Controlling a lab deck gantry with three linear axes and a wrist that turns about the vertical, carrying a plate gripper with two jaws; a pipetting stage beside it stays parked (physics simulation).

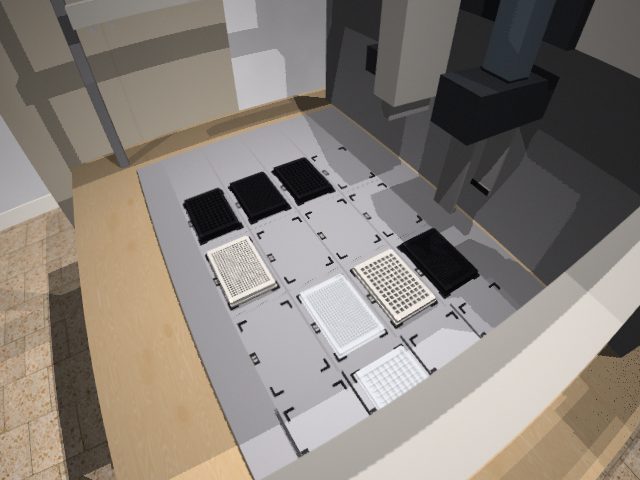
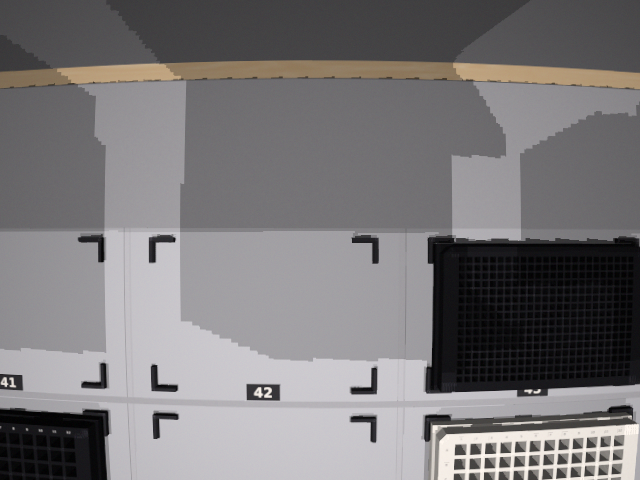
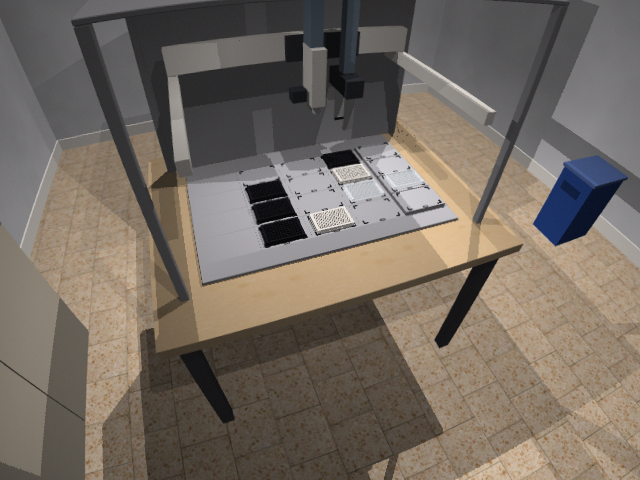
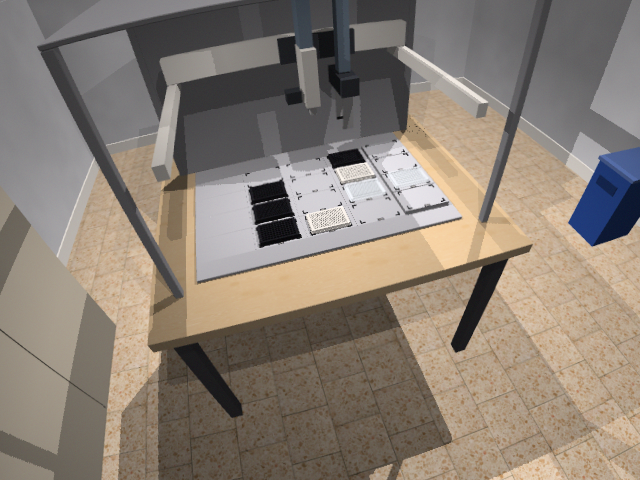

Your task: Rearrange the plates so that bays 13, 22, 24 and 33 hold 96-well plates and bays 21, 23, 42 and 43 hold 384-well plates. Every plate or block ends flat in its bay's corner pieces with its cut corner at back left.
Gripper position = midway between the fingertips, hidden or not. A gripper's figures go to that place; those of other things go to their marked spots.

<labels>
The gripper [image 1: 462,197]: 0.57 m from the lens. A bay 42 [image 1: 389,212] is 0.74 m from the lens.
</labels>
